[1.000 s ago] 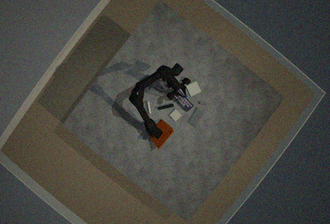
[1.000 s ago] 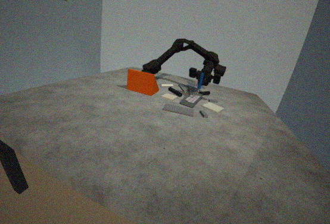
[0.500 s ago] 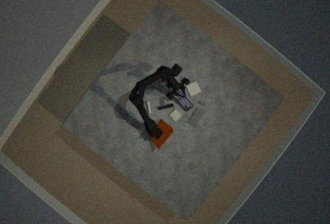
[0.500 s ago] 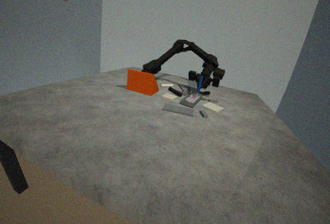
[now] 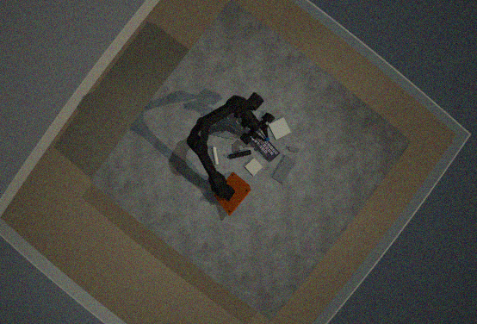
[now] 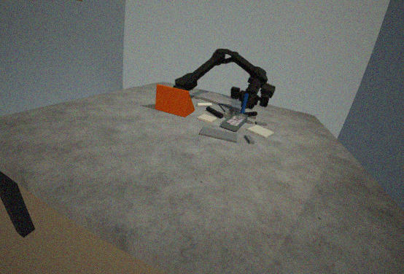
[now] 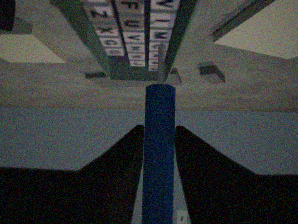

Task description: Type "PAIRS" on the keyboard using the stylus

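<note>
My gripper tip is 100 mm short of the white pad, 40 mm to the left of it and 80 mm above it. Also, from my gripper tip: blue stylus (10 mm below); cream pad (150 mm behind, 30 mm to the right, 80 mm below).
</note>
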